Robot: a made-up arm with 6 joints. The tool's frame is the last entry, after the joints.
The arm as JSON. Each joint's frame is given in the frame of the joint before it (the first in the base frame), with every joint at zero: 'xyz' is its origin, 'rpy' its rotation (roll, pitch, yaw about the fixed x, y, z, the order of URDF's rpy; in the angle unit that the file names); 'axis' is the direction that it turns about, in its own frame. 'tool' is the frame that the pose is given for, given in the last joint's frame.
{
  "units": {
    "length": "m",
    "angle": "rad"
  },
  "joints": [
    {
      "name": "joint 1",
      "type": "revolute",
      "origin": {
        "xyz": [
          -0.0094,
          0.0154,
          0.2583
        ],
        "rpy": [
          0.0,
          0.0,
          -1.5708
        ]
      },
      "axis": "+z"
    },
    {
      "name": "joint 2",
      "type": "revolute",
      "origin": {
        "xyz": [
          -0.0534,
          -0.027,
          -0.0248
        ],
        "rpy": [
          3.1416,
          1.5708,
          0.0
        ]
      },
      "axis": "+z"
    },
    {
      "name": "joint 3",
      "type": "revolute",
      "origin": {
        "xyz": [
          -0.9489,
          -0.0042,
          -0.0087
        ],
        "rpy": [
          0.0,
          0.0,
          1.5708
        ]
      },
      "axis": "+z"
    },
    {
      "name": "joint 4",
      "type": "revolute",
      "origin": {
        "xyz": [
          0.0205,
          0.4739,
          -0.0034
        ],
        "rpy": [
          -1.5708,
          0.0,
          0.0
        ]
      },
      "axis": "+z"
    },
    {
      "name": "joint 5",
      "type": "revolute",
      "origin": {
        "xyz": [
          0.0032,
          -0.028,
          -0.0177
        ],
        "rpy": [
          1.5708,
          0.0,
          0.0
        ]
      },
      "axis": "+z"
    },
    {
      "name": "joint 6",
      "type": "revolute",
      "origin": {
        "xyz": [
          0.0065,
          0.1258,
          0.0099
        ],
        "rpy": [
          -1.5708,
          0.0,
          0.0
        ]
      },
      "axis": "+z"
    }
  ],
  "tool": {
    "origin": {
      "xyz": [
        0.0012,
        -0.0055,
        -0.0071
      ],
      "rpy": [
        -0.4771,
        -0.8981,
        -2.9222
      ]
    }
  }
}
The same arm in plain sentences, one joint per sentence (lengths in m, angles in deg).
The arm has six revolute joints in a row. What follows holds with every joint at zero, and every direction is one of the base frame's. Joint 1 is mounted 0.0094 m along -x and 0.0154 m along +y and 0.2583 m along +z from the base frame's origin and rotates about +z. Joint 2 is mounted 0.027 m along -x and 0.0534 m along +y and 0.0248 m along -z from joint 1 and rotates about +y. Joint 3 is mounted 0.0042 m along +x and 0.0087 m along -y and 0.9489 m along +z from joint 2 and rotates about +y. Joint 4 is mounted 0.0205 m along -x and 0.0034 m along -y and 0.4739 m along +z from joint 3 and rotates about +z. Joint 5 is mounted 0.0032 m along -x and 0.028 m along +y and 0.0177 m along -z from joint 4 and rotates about +y. Joint 6 is mounted 0.0065 m along -x and 0.0099 m along +y and 0.1258 m along +z from joint 5 and rotates about +z. The tool frame, which is the frame that the pose is given for, is mounted 0.0012 m along -x and 0.0055 m along +y and 0.0071 m along -z from joint 6; its axes are the base frame's turned by roll -27.34, pitch -51.46 and yaw 12.57 deg (as in URDF: about the fixed x, then y, then z).
